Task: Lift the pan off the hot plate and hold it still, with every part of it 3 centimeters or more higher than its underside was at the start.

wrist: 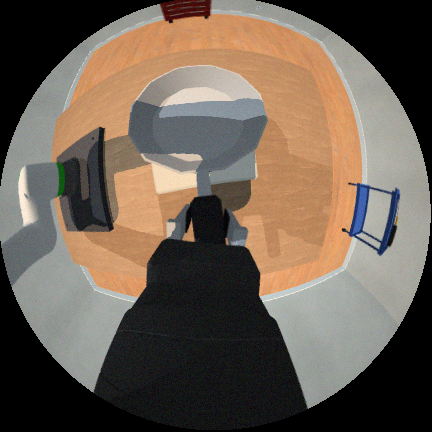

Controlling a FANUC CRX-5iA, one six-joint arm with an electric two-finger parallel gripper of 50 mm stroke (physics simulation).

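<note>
A grey pan and a cream hot plate are in the picture, together with my gripper.
</note>
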